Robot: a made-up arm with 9 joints. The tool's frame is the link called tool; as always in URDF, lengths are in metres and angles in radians. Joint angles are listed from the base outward. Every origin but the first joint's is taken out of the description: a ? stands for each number. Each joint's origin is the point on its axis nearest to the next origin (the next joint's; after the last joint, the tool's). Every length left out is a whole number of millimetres.
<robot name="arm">
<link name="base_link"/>
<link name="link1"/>
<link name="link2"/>
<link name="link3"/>
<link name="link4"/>
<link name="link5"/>
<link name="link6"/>
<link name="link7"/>
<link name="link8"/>
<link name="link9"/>
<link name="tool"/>
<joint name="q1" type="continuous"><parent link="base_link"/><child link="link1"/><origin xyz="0.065 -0.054 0.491" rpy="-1.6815 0.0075 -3.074"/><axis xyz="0 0 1"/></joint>
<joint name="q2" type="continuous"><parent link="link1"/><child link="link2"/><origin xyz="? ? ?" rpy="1.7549 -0.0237 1.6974"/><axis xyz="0 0 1"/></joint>
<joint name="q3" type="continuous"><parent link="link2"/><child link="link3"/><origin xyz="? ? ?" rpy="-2.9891 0.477 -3.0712"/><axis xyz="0 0 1"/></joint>
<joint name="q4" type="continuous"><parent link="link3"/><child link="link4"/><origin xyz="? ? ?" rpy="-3.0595 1.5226 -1.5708"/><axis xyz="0 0 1"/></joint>
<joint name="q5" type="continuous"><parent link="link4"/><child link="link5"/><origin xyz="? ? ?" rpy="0.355 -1.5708 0"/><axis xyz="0 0 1"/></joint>
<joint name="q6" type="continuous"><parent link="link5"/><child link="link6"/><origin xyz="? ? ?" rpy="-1.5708 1.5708 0"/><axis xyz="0 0 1"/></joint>
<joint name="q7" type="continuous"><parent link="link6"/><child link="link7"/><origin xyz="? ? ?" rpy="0.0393 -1.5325 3.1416"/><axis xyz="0 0 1"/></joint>
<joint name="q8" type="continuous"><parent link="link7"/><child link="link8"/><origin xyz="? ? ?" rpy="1.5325 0.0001 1.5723"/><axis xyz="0 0 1"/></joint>
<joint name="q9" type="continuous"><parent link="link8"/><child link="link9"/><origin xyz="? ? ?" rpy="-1.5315 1.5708 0"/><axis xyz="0 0 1"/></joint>
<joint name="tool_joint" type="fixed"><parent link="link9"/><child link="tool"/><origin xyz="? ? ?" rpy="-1.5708 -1.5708 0"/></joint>
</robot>
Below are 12 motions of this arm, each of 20 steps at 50 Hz.
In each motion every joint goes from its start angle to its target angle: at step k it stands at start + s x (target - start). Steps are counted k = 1, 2, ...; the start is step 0. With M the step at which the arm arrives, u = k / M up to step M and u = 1 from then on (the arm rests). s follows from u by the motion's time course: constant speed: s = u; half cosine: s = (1 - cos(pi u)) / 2; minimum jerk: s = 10 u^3 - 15 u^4 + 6 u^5.
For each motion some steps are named. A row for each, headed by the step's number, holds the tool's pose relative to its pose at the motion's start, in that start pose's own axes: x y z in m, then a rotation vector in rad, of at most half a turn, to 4 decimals.
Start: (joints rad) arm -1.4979 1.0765 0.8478 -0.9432 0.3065 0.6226 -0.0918 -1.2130 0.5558
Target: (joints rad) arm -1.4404 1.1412 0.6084 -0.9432 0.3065 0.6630 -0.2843 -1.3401 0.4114
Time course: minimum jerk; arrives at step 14
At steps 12, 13, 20:
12: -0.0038 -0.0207 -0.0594 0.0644 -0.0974 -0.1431
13: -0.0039 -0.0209 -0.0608 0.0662 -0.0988 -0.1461
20: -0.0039 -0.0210 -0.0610 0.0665 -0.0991 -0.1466

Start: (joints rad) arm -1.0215 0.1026 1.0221 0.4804 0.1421 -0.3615 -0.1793 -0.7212 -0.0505
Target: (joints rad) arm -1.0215 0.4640 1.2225 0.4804 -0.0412 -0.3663 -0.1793 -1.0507 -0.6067
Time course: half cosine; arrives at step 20
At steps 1, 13, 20:
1: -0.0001 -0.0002 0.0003 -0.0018 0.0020 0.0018
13: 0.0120 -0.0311 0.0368 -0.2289 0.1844 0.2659
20: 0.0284 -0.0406 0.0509 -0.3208 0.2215 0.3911

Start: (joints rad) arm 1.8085 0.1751 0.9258 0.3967 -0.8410 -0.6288 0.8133 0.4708 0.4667
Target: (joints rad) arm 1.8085 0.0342 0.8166 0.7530 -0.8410 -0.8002 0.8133 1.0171 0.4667
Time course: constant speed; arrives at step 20
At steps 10, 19, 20:
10: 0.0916 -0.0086 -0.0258 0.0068 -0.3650 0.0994
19: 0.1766 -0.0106 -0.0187 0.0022 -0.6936 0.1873
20: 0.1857 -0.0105 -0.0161 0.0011 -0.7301 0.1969

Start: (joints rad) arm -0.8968 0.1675 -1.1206 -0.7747 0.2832 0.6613 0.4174 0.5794 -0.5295
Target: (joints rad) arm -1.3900 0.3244 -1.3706 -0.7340 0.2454 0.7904 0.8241 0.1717 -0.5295
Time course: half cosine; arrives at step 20
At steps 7, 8, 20:
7: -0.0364 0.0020 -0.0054 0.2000 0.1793 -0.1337
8: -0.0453 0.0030 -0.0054 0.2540 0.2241 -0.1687
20: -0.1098 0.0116 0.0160 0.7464 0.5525 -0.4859

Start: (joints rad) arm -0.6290 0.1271 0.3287 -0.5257 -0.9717 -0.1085 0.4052 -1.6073 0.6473
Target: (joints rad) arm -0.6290 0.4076 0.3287 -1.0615 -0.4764 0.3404 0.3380 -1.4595 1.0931
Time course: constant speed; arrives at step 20
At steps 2, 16, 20:
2: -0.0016 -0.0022 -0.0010 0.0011 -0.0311 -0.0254
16: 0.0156 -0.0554 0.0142 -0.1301 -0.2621 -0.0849
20: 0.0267 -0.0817 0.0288 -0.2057 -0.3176 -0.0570

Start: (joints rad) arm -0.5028 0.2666 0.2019 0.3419 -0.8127 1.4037 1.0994 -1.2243 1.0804
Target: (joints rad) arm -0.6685 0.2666 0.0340 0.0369 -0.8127 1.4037 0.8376 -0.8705 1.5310
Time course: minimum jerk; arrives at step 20
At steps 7, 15, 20:
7: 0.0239 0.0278 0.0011 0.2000 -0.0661 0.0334
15: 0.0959 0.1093 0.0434 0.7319 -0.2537 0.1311
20: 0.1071 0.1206 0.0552 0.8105 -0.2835 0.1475

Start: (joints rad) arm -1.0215 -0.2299 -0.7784 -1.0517 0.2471 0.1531 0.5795 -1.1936 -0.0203
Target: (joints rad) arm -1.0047 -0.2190 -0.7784 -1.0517 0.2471 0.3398 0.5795 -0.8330 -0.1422
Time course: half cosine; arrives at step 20
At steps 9, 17, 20:
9: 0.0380 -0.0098 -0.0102 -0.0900 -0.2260 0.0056
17: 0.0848 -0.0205 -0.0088 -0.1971 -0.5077 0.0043
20: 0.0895 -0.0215 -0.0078 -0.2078 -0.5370 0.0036

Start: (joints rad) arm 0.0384 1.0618 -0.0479 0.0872 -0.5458 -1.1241 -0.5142 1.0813 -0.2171
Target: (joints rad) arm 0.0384 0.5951 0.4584 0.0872 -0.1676 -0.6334 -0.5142 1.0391 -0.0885
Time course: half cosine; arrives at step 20
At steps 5, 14, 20:
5: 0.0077 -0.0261 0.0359 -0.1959 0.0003 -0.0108
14: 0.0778 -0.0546 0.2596 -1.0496 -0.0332 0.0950
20: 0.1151 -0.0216 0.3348 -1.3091 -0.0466 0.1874

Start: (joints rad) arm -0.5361 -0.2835 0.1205 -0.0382 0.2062 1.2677 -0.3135 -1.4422 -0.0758
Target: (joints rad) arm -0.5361 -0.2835 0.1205 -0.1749 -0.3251 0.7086 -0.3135 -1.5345 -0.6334
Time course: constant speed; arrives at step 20
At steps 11, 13, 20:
11: 0.0274 -0.0554 0.0720 -0.1585 0.3574 0.2701
13: 0.0408 -0.0653 0.0833 -0.1915 0.4102 0.3399
20: 0.1055 -0.0917 0.1134 -0.3129 0.5542 0.6269

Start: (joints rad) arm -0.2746 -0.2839 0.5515 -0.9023 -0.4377 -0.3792 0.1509 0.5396 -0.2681
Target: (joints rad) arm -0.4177 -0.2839 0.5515 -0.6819 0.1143 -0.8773 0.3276 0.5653 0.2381
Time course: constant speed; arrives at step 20
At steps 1, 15, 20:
1: -0.0059 -0.0019 -0.0027 0.0013 0.0160 -0.0015
15: -0.0994 -0.0286 -0.0295 0.0153 0.2073 -0.1670
20: -0.1339 -0.0344 -0.0352 0.0217 0.2413 -0.2833

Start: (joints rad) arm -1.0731 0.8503 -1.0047 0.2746 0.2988 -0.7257 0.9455 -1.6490 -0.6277
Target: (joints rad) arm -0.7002 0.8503 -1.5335 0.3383 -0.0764 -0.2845 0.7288 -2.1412 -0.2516
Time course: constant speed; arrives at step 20
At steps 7, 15, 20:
7: -0.0088 -0.0737 0.0346 -0.1356 0.1132 0.2148
15: -0.0184 -0.1512 0.0884 -0.2971 0.2576 0.3907
20: -0.0240 -0.1956 0.1289 -0.3948 0.3496 0.4675

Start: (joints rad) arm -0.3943 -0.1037 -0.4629 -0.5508 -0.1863 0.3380 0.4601 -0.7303 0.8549
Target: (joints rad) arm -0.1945 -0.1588 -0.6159 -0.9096 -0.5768 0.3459 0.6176 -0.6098 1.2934
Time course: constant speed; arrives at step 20
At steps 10, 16, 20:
10: -0.0021 0.0534 -0.0362 0.4533 0.1338 0.2042
16: -0.0170 0.0916 -0.0418 0.7242 0.2369 0.3057
20: -0.0317 0.1164 -0.0375 0.9035 0.3150 0.3633

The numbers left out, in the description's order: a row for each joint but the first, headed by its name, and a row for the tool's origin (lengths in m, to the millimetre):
q2: -0.125 -0.143 0
q3: 0.111 0.011 0
q4: -0.063 -0.196 0
q5: -0.098 0.062 0
q6: -0.008 0.014 0
q7: 0.119 0.019 0
q8: -0.072 0.005 0
q9: 0.074 -0.12 0
tool: -0.146 -0.121 0

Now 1 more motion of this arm.
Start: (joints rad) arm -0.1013 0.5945 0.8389 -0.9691 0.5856 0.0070 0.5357 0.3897 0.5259
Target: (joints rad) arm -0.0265 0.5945 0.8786 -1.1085 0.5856 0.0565 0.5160 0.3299 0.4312
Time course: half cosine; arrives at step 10
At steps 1, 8, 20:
1: 0.0002 -0.0002 0.0005 -0.0028 0.0029 0.0017
8: 0.0101 -0.0065 0.0173 -0.1004 0.1058 0.0634
20: 0.0115 -0.0071 0.0191 -0.1106 0.1168 0.0703

